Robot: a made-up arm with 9 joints.
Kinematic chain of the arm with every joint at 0, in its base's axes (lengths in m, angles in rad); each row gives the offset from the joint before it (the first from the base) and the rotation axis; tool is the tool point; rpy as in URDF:
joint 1: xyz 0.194 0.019 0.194 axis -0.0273 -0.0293 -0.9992
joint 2: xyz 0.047 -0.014 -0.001 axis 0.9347 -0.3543 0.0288
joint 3: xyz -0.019 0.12 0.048 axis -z
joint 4: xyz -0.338 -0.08 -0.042 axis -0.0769 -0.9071 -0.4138
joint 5: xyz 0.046 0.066 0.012 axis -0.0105 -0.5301 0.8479
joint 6: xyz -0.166 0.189 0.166 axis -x
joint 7: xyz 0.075 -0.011 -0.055 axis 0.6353 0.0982 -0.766
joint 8: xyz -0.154 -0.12 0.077 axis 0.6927 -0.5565 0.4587
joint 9: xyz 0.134 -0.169 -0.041 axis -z
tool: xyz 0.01 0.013 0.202 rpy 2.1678 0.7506 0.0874
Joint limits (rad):
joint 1: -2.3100..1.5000
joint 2: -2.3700..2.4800
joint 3: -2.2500..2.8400
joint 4: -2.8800..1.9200
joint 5: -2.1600..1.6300
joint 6: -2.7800..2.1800
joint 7: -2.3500..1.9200
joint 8: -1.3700..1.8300
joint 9: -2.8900..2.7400
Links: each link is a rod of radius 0.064 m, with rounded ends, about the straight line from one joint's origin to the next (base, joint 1, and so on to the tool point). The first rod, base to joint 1, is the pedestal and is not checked.
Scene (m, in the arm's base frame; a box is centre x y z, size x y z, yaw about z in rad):
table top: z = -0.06
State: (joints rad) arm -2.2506 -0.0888 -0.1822 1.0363 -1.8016 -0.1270 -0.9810 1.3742 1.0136
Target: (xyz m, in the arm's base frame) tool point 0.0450 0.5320 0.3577
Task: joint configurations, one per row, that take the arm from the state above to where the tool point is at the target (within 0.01 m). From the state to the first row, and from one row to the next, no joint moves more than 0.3 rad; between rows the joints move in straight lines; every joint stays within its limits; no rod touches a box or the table.
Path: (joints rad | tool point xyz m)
1: -1.9795 -0.0624 0.0461 1.0479 -1.8228 -0.2008 -0.8234 1.3636 1.0126 | 0.5125 -0.3469 0.4970
2: -1.7085 -0.0359 0.2743 1.0595 -1.8439 -0.2745 -0.6658 1.3531 1.0117 | 0.2421 -0.5031 0.4531
3: -1.4374 -0.0095 0.5026 1.0711 -1.8651 -0.3483 -0.5081 1.3425 1.0107 | -0.0801 -0.4616 0.4166
4: -1.1664 0.0169 0.7309 1.0827 -1.8862 -0.4221 -0.3505 1.3319 1.0098 | -0.3184 -0.2313 0.3881
5: -0.8953 0.0434 0.9592 1.0943 -1.9074 -0.4958 -0.1929 1.3214 1.0088 | -0.3744 0.0955 0.3684
6: -0.6243 0.0698 1.1874 1.1059 -1.9285 -0.5696 -0.0353 1.3108 1.0078 | -0.2306 0.3868 0.3581
7: -0.3532 0.0962 1.4157 1.1175 -1.9497 -0.6434 0.1223 1.3002 1.0069 | 0.0450 0.5320 0.3577

